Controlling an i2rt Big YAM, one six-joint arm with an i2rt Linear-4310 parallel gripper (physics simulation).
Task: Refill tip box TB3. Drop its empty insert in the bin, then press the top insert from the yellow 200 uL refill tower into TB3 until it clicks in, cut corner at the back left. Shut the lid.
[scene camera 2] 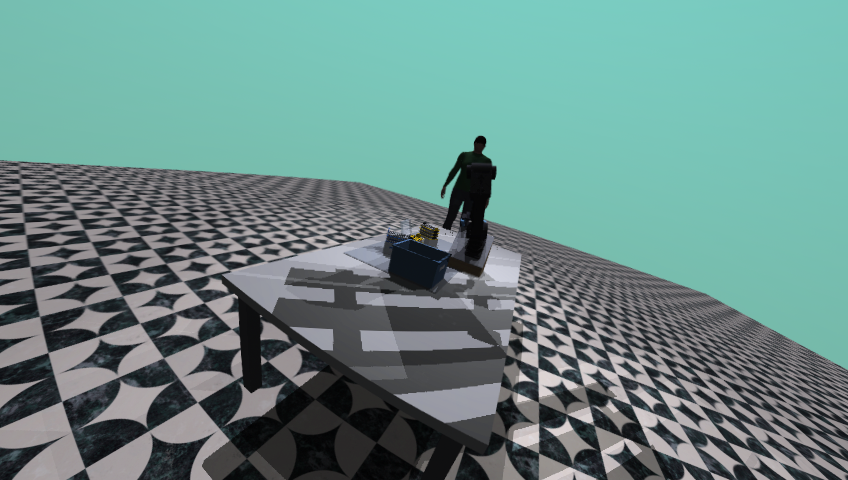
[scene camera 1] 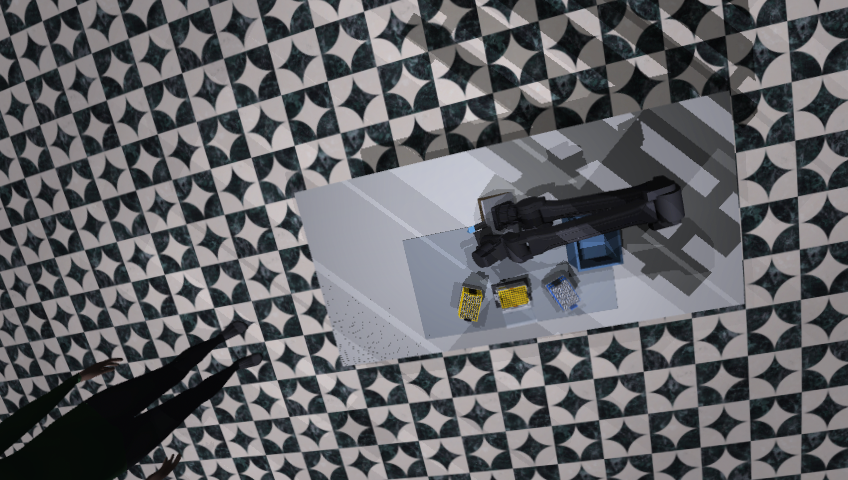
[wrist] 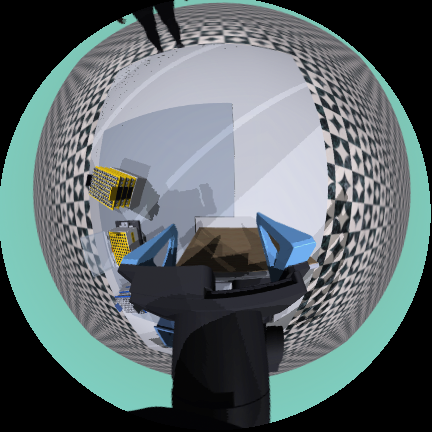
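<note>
My gripper (wrist: 214, 222) is open and empty, its blue fingers spread above the arm's wooden base board. In scene camera 1 one blue fingertip (scene camera 1: 471, 229) shows beside the arm. The yellow refill tower (scene camera 1: 470, 303) (scene camera 2: 429, 230) (wrist: 107, 187) stands upright on the mat, several inserts high. Next to it is an open tip box with a yellow insert (scene camera 1: 512, 297) (scene camera 2: 415, 238) (wrist: 119, 247); its clear lid (wrist: 91, 256) is raised. I cannot read a TB3 label, nor tell whether the insert holds tips. The dark blue bin (scene camera 1: 615, 246) (scene camera 2: 410, 267) (wrist: 165, 336) stands beyond the boxes, away from the tower.
A blue-edged rack with pale tips (scene camera 1: 562, 292) (scene camera 2: 397, 235) (wrist: 131, 302) stands between the tip box and the bin. These stand on a grey mat (scene camera 1: 437, 261) (wrist: 175, 130). The wooden base board (wrist: 212, 240) (scene camera 2: 468, 265) is under the arm. A person (scene camera 2: 474, 159) stands beyond the table.
</note>
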